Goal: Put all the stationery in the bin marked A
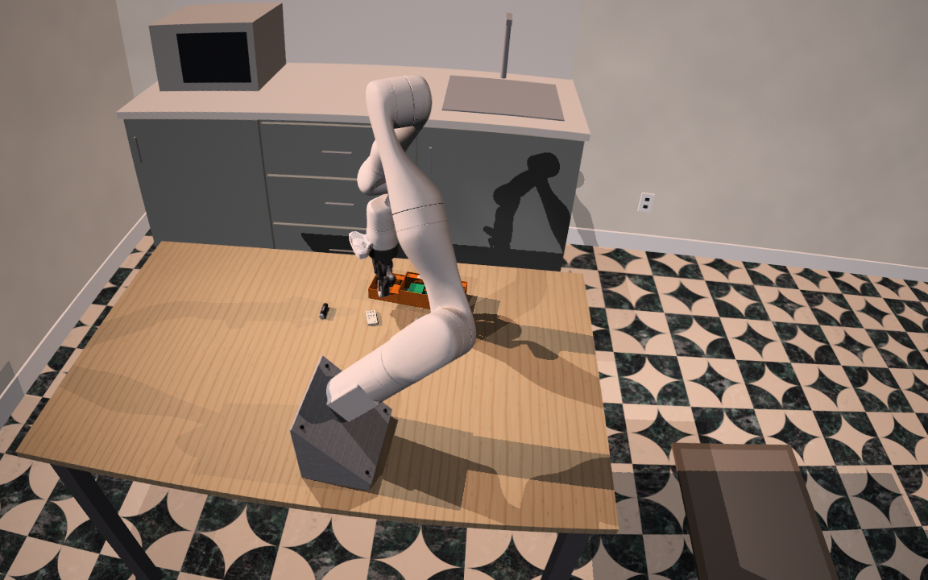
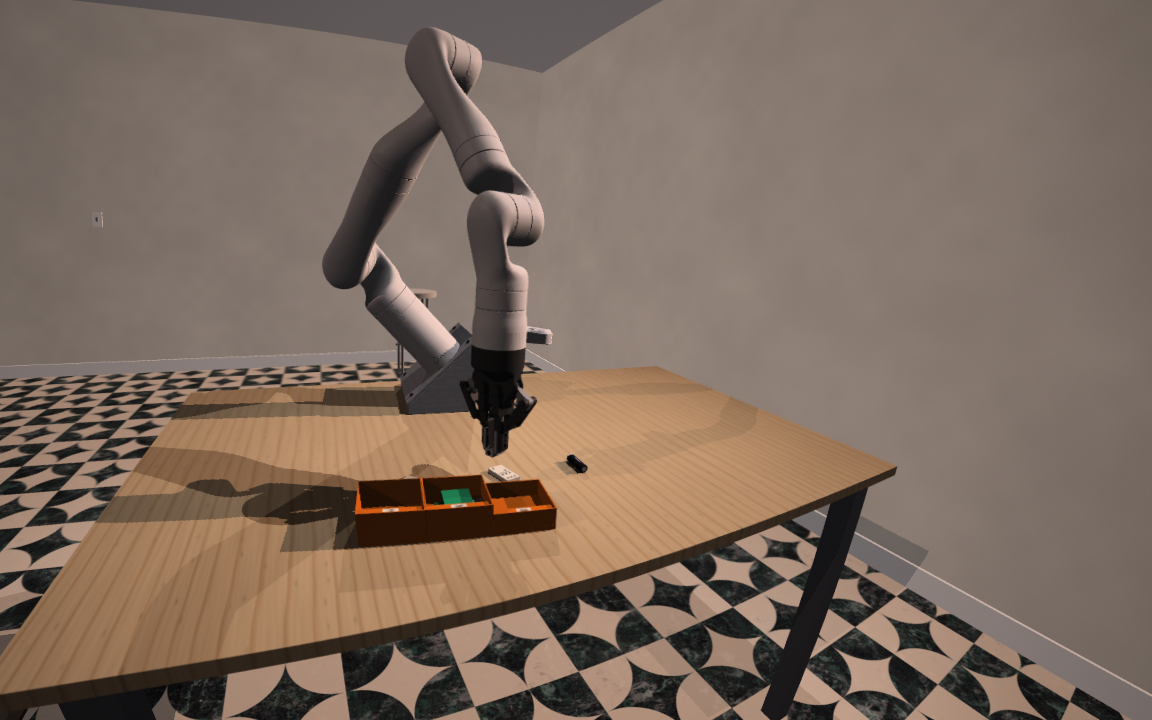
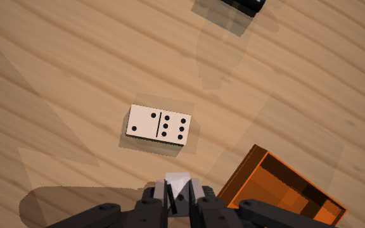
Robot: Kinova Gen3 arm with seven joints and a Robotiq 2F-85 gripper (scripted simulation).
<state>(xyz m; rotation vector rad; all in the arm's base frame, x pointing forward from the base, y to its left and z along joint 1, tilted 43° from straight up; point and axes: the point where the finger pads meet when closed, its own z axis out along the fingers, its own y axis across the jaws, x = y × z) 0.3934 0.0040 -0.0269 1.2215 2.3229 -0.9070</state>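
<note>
Right now my hand is 2 cm above the white pencil sharpener. Round my hand: orange three-compartment bin (8 cm ahead, 7 cm to the right, 6 cm below); then green-and-white eraser (7 cm ahead, 6 cm to the right, 7 cm below); then green block (7 cm ahead, 7 cm to the right, 6 cm below).
</note>
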